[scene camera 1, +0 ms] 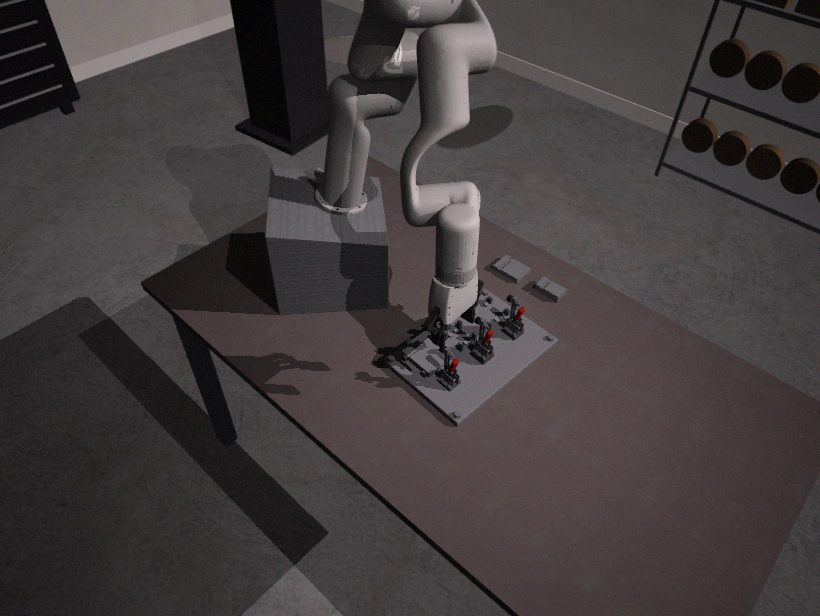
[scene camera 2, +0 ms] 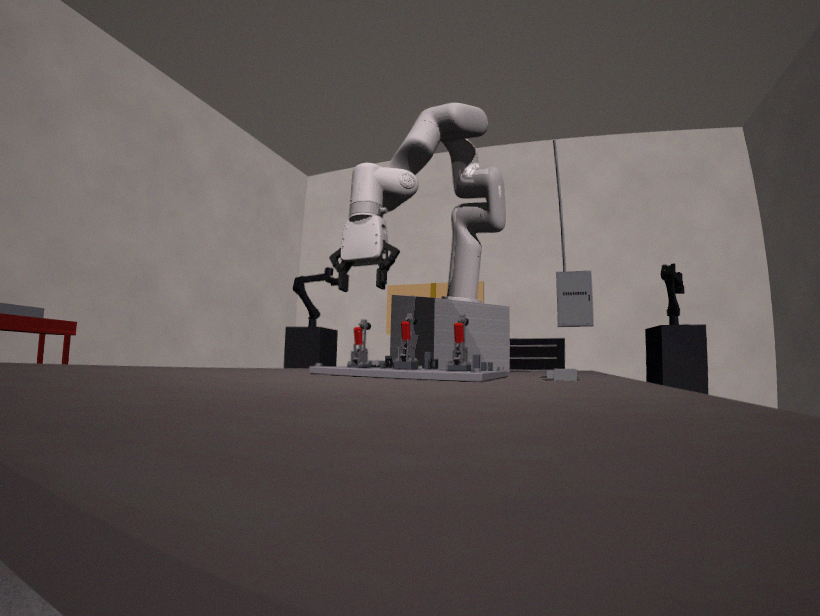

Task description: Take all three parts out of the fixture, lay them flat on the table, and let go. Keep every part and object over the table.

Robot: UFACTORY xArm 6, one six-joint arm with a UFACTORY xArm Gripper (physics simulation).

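Frame: origin at the arm's base, x left, y back, z up, level; millimetres.
Seen in the pictures: gripper, fingertip midpoint: (scene camera 1: 452, 331) (scene camera 2: 361, 289); arm's base at its link origin: (scene camera 1: 340, 199) (scene camera 2: 461, 301).
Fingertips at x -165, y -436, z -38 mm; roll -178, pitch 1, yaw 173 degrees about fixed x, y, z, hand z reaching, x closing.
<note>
Offsets run from my fingertips to a thing's top centre. "spot": to the spot under its first point.
Two flat light grey parts {spot: dy +75, dx +415, dz -167 mm} (scene camera 1: 510, 268) {spot: dy -48, dx +403, dz -163 mm} (scene camera 1: 550, 289) lie on the table behind the fixture's right side in scene camera 1; grey part surfaces {dy -45, dx +413, dz -162 mm} (scene camera 2: 563, 374) show at the right in scene camera 2. A third light grey part {dy +79, dx +17, dz -151 mm} (scene camera 1: 420, 356) sits in the fixture {dy +7, dx +116, dz -167 mm} (scene camera 1: 467, 399) (scene camera 2: 397, 374), at its left end beside the nearest clamp {spot: dy -7, dx -8, dz -130 mm} (scene camera 1: 448, 376) (scene camera 2: 358, 348). The three toggle clamps have upright red handles and raised arms. My gripper (scene camera 1: 457, 329) (scene camera 2: 362, 286) is open and empty, above the fixture's left half. Its arm and fingers partly hide the fixture's back in scene camera 1.
The middle clamp {spot: dy -26, dx +101, dz -121 mm} (scene camera 1: 483, 346) (scene camera 2: 406, 348) and right clamp {spot: dy -46, dx +209, dz -126 mm} (scene camera 1: 513, 323) (scene camera 2: 459, 348) stand up from the plate. The grey robot pedestal (scene camera 1: 328, 271) (scene camera 2: 473, 331) stands behind the fixture. The table's front edge runs diagonally left of the fixture in scene camera 1.
</note>
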